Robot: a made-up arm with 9 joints. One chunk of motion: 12 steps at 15 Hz.
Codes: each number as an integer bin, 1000 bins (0 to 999) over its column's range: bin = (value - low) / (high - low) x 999, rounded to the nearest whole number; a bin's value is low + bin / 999 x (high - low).
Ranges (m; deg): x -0.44..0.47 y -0.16..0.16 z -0.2..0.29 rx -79..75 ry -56..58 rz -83..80
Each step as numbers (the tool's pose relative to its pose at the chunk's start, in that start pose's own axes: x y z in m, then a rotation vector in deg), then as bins.
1 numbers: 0.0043 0.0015 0.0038 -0.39 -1.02 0.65
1 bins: 488 504 416 510 482 513
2 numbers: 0.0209 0.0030 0.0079 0.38 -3.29 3.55
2 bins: 506 509 424 515 462 530
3 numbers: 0.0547 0.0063 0.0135 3.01 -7.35 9.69
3 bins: 543 519 435 532 426 568
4 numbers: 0.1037 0.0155 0.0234 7.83 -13.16 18.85
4 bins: 597 548 455 563 375 624
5 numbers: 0.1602 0.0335 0.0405 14.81 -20.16 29.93
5 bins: 659 604 490 609 314 692
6 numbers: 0.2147 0.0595 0.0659 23.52 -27.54 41.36
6 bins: 719 685 542 665 249 762
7 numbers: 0.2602 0.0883 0.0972 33.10 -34.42 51.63
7 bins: 769 775 606 727 189 825
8 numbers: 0.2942 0.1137 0.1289 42.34 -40.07 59.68
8 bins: 806 854 671 787 140 874
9 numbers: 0.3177 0.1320 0.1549 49.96 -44.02 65.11
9 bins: 832 912 724 837 105 908
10 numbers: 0.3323 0.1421 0.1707 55.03 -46.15 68.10
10 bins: 848 943 756 869 86 926
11 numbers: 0.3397 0.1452 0.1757 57.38 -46.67 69.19
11 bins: 856 953 766 885 82 933
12 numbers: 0.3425 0.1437 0.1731 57.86 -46.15 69.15
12 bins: 859 948 761 888 86 933
